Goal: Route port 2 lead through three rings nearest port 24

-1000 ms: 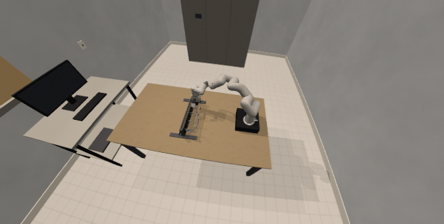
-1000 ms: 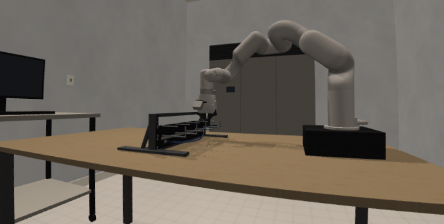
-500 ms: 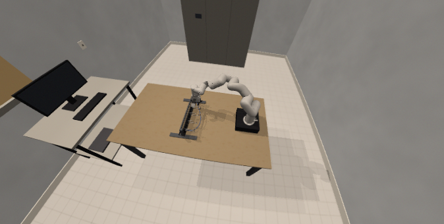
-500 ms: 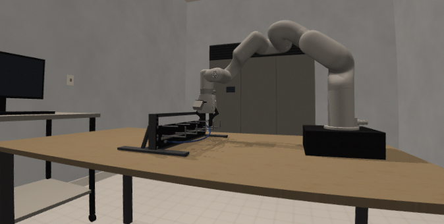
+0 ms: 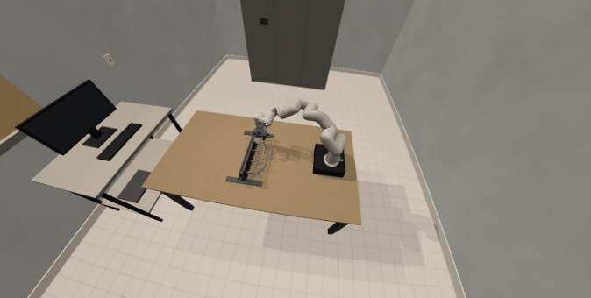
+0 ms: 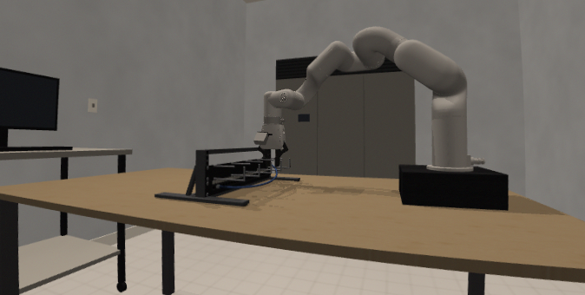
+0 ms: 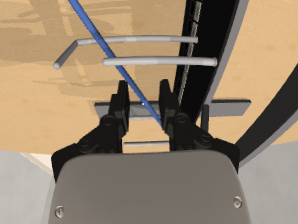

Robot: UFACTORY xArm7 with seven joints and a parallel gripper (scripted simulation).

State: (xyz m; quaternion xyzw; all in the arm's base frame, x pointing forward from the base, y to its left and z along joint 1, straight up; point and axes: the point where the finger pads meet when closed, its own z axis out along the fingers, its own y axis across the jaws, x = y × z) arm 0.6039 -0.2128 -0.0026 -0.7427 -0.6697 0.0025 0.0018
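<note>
Now: hand 8 cm short of the black rack, 14 cm to the right of it and 2 cm above it.
</note>
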